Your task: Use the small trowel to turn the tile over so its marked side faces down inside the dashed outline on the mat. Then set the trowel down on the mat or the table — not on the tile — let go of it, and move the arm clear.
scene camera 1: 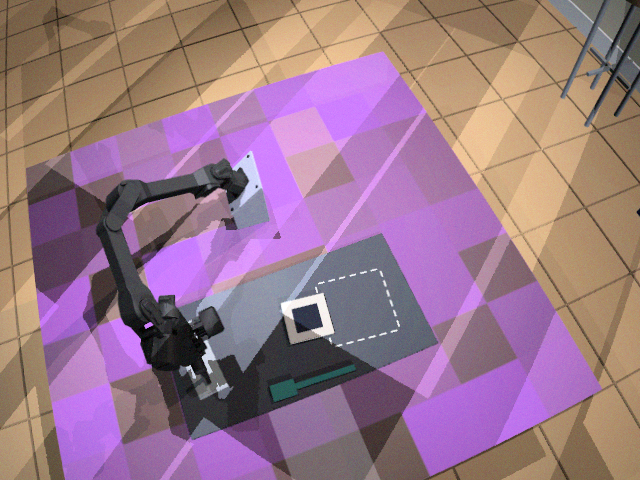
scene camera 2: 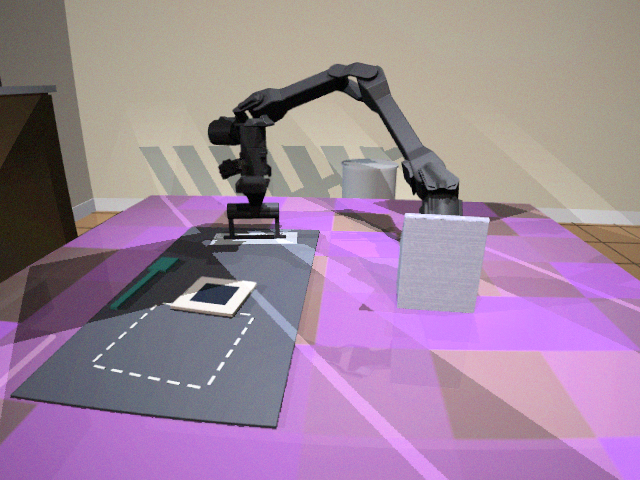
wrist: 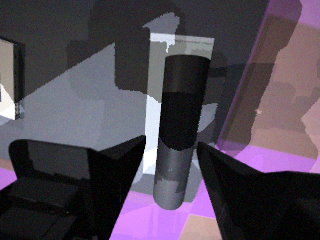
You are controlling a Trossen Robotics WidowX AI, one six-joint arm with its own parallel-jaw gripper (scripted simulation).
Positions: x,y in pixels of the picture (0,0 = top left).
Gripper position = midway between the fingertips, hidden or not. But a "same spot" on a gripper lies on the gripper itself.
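Scene:
Trowel: visible in scene camera 1, scene camera 2 and the wrist view [178,65]. Same spot on the trowel: [scene camera 1: 206,376] and [scene camera 2: 230,233]. My gripper: visible in scene camera 1, the wrist view and scene camera 2 [256,213]. Same spot on my gripper: [wrist: 57,184] and [scene camera 1: 202,334].

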